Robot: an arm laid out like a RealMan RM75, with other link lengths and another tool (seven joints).
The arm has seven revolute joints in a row. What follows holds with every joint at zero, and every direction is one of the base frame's. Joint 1 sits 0.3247 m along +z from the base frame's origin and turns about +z. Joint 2 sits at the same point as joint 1 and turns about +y. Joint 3 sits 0.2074 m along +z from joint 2 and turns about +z. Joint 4 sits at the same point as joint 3 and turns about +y. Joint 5 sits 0.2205 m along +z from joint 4 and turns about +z. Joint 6 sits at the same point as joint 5 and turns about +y. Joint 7 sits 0.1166 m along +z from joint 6 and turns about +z. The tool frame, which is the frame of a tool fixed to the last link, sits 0.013 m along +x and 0.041 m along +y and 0.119 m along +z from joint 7; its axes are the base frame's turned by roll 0, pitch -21.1 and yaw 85.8 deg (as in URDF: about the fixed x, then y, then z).
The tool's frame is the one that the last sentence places.
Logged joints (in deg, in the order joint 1, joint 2, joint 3, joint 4, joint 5, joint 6, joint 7), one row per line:
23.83 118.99 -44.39 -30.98 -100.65 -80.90 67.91
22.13 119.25 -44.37 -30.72 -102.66 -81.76 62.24
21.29 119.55 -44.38 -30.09 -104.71 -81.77 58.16
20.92 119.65 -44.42 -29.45 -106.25 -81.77 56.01
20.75 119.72 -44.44 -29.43 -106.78 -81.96 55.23
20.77 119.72 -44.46 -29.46 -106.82 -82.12 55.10
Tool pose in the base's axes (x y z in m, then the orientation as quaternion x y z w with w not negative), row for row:
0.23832 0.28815 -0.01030 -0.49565 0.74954 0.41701 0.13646
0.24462 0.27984 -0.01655 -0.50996 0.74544 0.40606 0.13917
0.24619 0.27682 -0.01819 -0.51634 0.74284 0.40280 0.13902
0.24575 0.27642 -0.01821 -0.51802 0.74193 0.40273 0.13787
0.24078 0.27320 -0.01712 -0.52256 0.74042 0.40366 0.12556
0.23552 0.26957 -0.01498 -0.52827 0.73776 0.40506 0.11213
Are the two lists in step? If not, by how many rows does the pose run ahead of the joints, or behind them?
The pose runs 2 rows ahead of the joints: the pose in row i belongs to the joints in row i + 2.
